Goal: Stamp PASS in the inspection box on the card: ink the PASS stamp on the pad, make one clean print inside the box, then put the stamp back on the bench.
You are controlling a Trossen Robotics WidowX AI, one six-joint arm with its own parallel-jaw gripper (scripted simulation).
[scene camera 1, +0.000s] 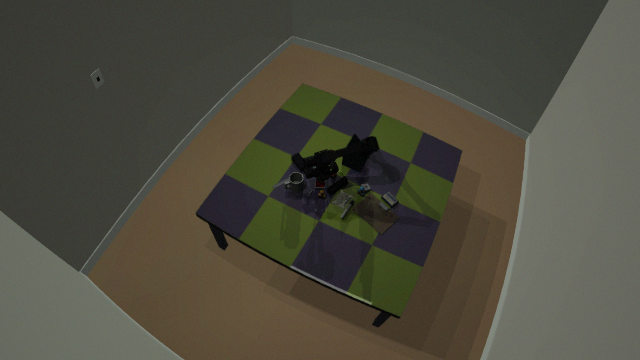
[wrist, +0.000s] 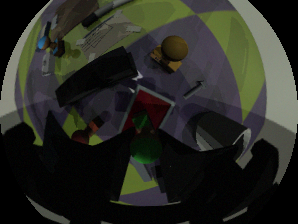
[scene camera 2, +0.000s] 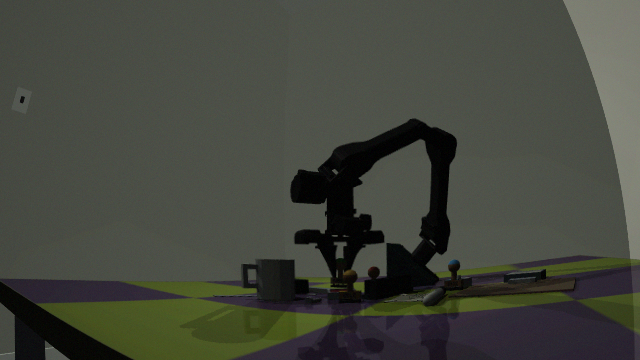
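Green-knobbed stamp and grey mug, in the pictures. The gripper, pictured too, wrist view included.
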